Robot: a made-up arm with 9 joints. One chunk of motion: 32 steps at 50 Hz.
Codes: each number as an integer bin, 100 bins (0 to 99) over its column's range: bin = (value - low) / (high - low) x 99, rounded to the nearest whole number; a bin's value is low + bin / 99 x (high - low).
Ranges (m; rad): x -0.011..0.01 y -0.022..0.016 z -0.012..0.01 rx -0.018..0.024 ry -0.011..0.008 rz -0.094..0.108
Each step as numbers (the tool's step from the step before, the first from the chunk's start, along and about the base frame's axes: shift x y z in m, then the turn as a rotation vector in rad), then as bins.
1 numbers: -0.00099 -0.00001 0.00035 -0.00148 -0.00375 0.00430
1 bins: 47 57 56 39 38 48
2 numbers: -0.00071 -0.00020 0.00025 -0.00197 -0.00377 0.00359
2 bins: 49 57 55 38 38 48
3 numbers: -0.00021 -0.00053 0.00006 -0.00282 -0.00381 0.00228
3 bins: 51 56 54 36 37 47
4 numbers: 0.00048 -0.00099 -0.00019 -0.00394 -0.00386 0.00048
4 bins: 54 55 53 33 37 46
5 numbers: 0.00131 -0.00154 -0.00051 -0.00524 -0.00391 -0.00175
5 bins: 58 53 52 30 37 45
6 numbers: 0.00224 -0.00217 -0.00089 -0.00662 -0.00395 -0.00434
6 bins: 62 52 50 27 37 44
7 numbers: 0.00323 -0.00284 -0.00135 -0.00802 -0.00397 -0.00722
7 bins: 67 50 48 24 37 43
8 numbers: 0.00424 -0.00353 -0.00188 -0.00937 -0.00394 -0.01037
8 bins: 72 48 46 20 37 41
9 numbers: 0.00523 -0.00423 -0.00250 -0.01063 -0.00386 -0.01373
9 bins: 77 46 43 17 37 39
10 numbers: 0.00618 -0.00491 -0.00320 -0.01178 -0.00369 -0.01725
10 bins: 81 45 40 15 38 38
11 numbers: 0.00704 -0.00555 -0.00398 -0.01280 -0.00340 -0.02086
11 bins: 85 43 36 12 40 36
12 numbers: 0.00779 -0.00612 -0.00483 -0.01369 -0.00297 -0.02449
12 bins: 89 41 32 10 42 34
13 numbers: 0.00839 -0.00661 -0.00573 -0.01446 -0.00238 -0.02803
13 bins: 91 40 28 8 45 32
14 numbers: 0.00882 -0.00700 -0.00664 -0.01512 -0.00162 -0.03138
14 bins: 93 39 24 7 49 31
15 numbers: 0.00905 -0.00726 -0.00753 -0.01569 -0.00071 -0.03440
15 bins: 95 38 20 5 54 29
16 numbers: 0.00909 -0.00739 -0.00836 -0.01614 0.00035 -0.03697
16 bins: 95 38 16 4 59 28
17 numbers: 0.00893 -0.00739 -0.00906 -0.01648 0.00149 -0.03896
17 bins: 94 38 13 4 65 27
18 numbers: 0.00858 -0.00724 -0.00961 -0.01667 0.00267 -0.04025
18 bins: 92 38 11 3 71 26
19 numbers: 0.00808 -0.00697 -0.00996 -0.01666 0.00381 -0.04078
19 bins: 90 39 9 3 77 26
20 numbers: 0.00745 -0.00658 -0.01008 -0.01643 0.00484 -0.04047
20 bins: 87 40 9 4 83 26
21 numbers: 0.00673 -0.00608 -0.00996 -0.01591 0.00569 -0.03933
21 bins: 84 41 9 5 87 27
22 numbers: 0.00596 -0.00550 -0.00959 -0.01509 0.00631 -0.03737
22 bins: 80 43 11 7 90 28
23 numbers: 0.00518 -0.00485 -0.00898 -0.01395 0.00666 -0.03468
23 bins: 76 45 14 10 92 29
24 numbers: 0.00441 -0.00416 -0.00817 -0.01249 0.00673 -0.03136
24 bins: 73 46 17 13 92 31
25 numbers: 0.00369 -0.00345 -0.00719 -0.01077 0.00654 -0.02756
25 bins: 69 48 22 17 91 33
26 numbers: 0.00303 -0.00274 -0.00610 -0.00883 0.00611 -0.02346
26 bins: 66 50 27 22 89 35
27 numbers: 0.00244 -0.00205 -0.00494 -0.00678 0.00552 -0.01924
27 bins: 63 52 32 26 86 37
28 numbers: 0.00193 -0.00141 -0.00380 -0.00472 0.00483 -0.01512
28 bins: 61 54 37 31 82 39
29 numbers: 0.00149 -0.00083 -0.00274 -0.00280 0.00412 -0.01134
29 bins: 59 55 42 36 79 41
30 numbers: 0.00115 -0.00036 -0.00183 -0.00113 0.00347 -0.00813
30 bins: 57 56 46 40 75 42
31 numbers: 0.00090 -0.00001 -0.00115 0.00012 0.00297 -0.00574
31 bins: 56 57 49 43 73 43
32 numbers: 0.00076 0.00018 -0.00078 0.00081 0.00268 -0.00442
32 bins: 55 58 50 44 71 44
